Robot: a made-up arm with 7 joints.
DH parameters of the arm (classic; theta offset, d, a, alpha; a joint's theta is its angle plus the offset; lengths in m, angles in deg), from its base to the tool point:
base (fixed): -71.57 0 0.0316 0
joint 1: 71.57 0.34 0.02 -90
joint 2: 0 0 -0.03 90
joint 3: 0 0.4 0.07 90
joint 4: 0 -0.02 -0.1 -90
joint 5: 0 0.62 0.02 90
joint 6: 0 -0.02 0.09 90
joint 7: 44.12 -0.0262 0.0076 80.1
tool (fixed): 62.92 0.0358 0 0
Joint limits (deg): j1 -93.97..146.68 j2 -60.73..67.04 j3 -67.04..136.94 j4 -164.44..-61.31 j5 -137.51..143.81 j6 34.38..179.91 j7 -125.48..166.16
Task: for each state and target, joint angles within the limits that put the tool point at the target. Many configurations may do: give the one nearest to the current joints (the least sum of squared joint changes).
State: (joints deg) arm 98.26 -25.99 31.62 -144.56 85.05 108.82 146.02
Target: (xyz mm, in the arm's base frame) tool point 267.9 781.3 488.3
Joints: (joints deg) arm 68.66 18.85 4.12 -96.52 82.63 103.62 138.80
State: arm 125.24 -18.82 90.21 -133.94 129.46 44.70 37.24
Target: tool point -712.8 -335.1 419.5
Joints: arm 102.52 -25.48 90.62 -123.40 131.00 49.66 36.06
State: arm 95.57 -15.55 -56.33 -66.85 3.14 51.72 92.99
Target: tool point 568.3 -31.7 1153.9
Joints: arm 86.78 -30.56 -52.03 -67.06 3.53 46.55 94.74
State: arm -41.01 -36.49 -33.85 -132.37 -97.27 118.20 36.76
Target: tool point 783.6 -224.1 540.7
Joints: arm -12.92 4.12 -5.96 -107.57 -93.94 112.81 38.25
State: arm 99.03 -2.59 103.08 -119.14 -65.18 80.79 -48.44
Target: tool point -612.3 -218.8 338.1
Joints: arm 93.08 7.02 100.38 -129.62 -65.84 79.57 -52.57
